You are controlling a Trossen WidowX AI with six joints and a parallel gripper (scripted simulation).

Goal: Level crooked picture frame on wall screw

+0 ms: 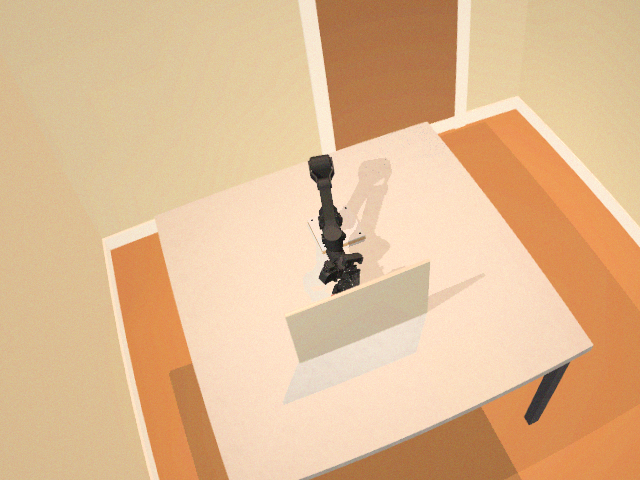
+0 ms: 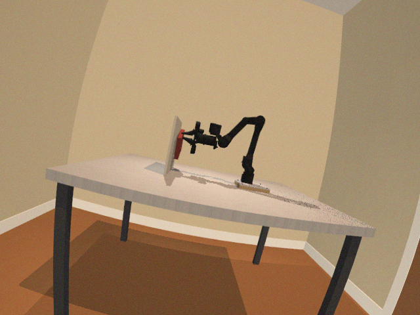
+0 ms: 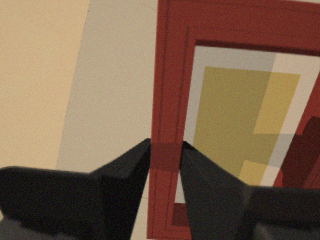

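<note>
My gripper tip is now 1 cm short of the red picture frame, 2 cm to the left of it and 5 cm above it. From my gripper tip the other things lie so: wall panel: 2 cm ahead, 7 cm below.
</note>
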